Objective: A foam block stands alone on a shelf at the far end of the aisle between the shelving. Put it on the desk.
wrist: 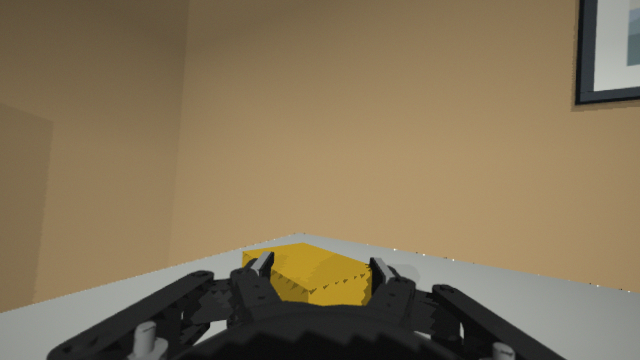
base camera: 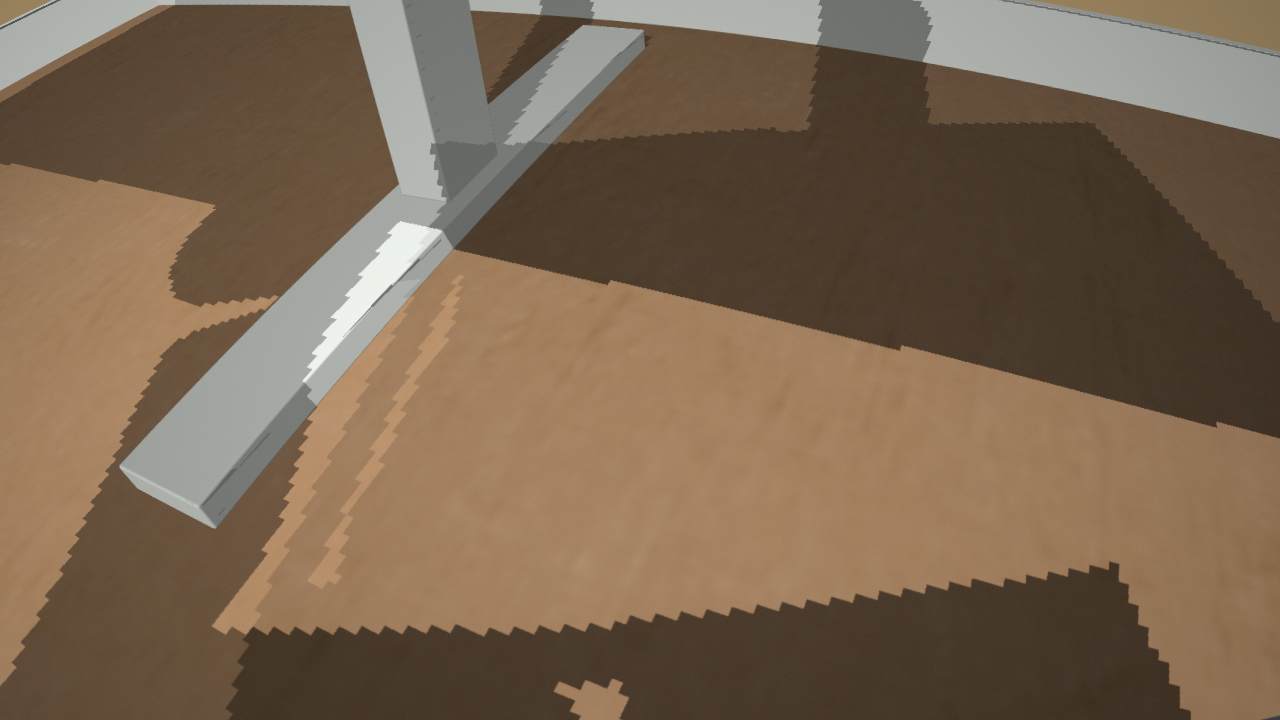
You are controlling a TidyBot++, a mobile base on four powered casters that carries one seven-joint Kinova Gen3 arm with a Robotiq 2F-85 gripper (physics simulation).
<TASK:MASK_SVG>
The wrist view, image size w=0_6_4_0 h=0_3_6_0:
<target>my gripper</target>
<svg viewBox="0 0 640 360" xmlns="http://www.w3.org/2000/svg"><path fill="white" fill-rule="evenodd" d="M46 357L46 360L566 360L450 285L435 284L432 286L432 293L417 290L414 281L401 277L394 268L387 266L381 258L370 258L372 297L366 306L346 304L321 306L306 302L282 301L270 283L271 267L274 264L274 252L264 251L259 258L250 260L243 268L231 271L230 278L214 280L214 273L205 270L189 273L59 344ZM414 331L431 335L431 340ZM460 324L462 324L464 330L464 339L460 336ZM227 320L227 329L194 345L210 328L211 322Z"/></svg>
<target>yellow foam block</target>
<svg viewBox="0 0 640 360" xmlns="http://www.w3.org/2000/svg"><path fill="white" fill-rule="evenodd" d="M243 251L242 268L250 260L259 258L264 251L274 252L274 264L271 267L270 283L282 301L306 302L321 306L339 304L366 306L372 297L372 270L367 263L306 243Z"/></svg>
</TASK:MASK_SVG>
